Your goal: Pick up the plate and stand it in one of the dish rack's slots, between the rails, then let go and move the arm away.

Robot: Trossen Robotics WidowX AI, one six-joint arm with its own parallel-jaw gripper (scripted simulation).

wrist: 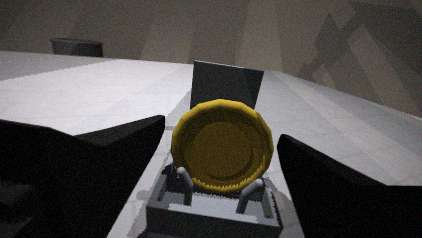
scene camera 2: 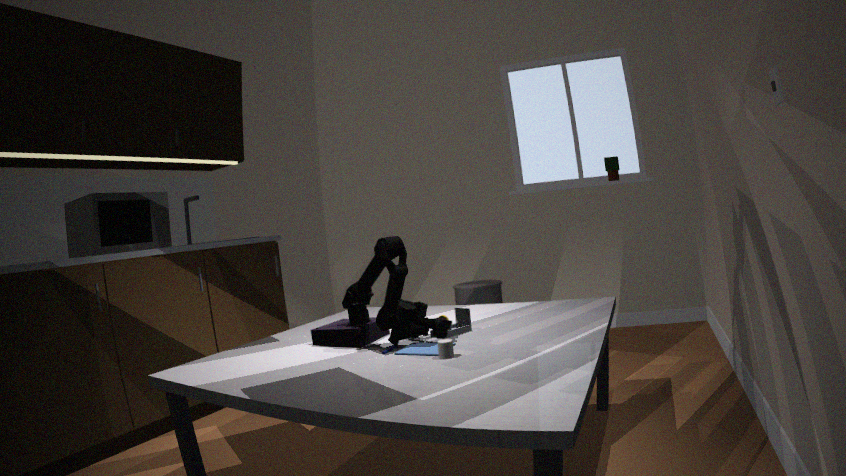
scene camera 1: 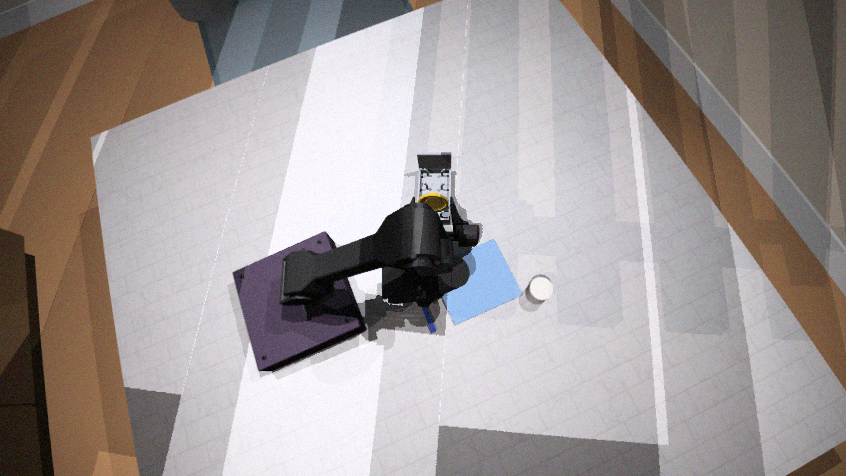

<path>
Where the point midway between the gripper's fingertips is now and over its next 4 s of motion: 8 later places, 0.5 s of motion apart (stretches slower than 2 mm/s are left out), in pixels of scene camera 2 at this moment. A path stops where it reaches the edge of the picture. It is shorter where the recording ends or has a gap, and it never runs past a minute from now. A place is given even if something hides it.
My gripper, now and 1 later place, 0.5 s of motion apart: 444, 321; 443, 300
</path>
